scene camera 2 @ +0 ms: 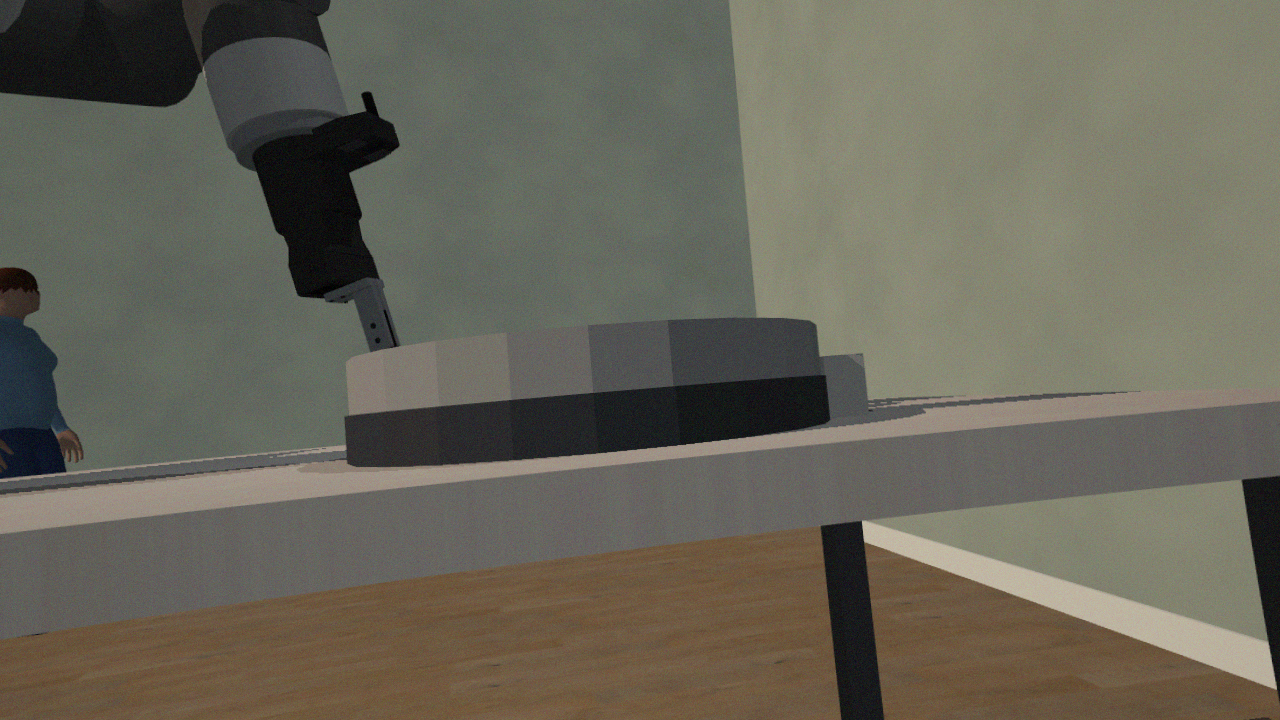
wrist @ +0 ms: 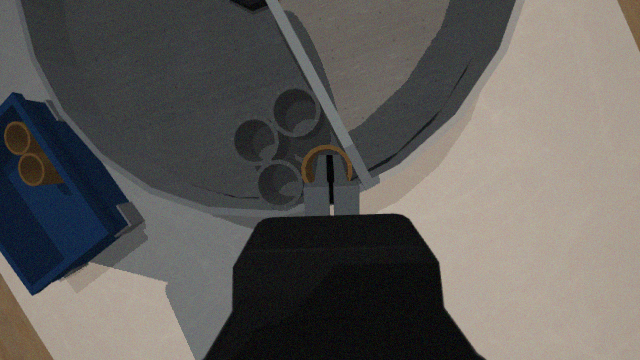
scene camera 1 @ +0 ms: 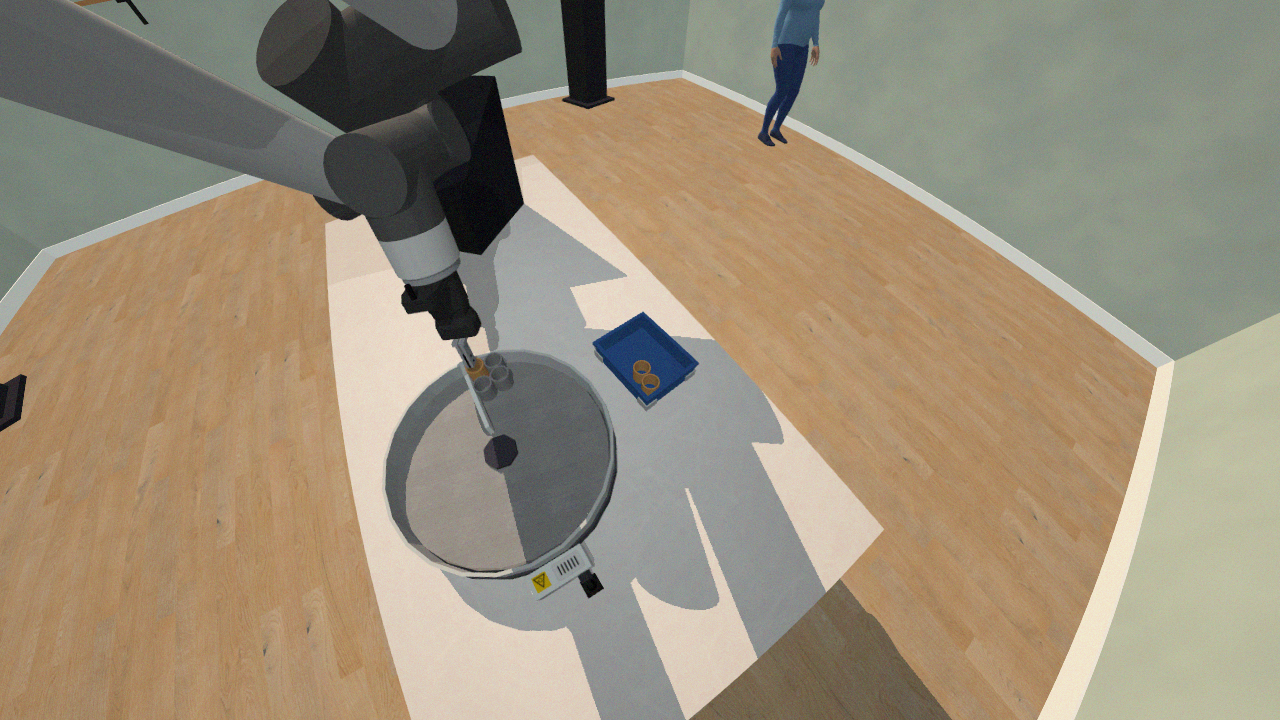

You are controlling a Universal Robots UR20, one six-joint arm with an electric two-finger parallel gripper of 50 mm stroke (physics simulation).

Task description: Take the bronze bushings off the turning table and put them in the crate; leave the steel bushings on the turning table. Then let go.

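Places are measured from the arm's base along level axes (x ahead, y left, z up), in metres.
Pixels of known places: gripper, fingertip midpoint: [wrist: 329, 169] [scene camera 1: 471, 364].
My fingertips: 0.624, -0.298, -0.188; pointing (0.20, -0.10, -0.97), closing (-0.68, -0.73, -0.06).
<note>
For each thing: its top centre in the pictures, then the offset to it from my fingertips, as dx, dy, dz. "*": a spot on its surface instead.
- bronze bushing, top centre: [wrist: 326, 170] [scene camera 1: 474, 365] +0.001, +0.003, -0.007
- blue crate, top centre: [wrist: 20, 199] [scene camera 1: 645, 352] +0.225, +0.280, -0.048
- thin grey bar, surface spot: [wrist: 320, 85] * +0.050, -0.039, -0.012
- dark hub, top centre: [scene camera 1: 500, 450] +0.169, -0.072, -0.037
- control box, surface spot: [scene camera 1: 563, 565] * +0.392, -0.127, -0.039
My gripper [scene camera 1: 469, 362] [scene camera 2: 383, 343] [wrist: 329, 169] is shut and empty; its fingertips are at the bronze bushing by the rim, over its opening in the wrist view. That bronze bushing [scene camera 1: 479, 369] [wrist: 327, 148] stands upright on the turning table [scene camera 1: 559, 447] [scene camera 2: 581, 358] [wrist: 150, 75], close beside the thin grey bar. Three steel bushings stand near it: one [scene camera 1: 494, 361] [wrist: 266, 172], another [scene camera 1: 502, 377] [wrist: 245, 132], and a third [scene camera 1: 485, 387] [wrist: 287, 102]. Two bronze bushings [scene camera 1: 636, 376] [wrist: 17, 137] are in the blue crate [scene camera 1: 640, 338] [wrist: 65, 215]. In scene camera 2 the rim hides my fingertips.
The thin grey bar [scene camera 1: 478, 409] [wrist: 320, 85] runs from near the dark hub [scene camera 1: 501, 452] to the rim. The table's raised rim surrounds the bushings. A control box [scene camera 1: 563, 565] sits at the rim. A person [scene camera 1: 792, 53] [scene camera 2: 26, 376] stands beyond the workbench.
</note>
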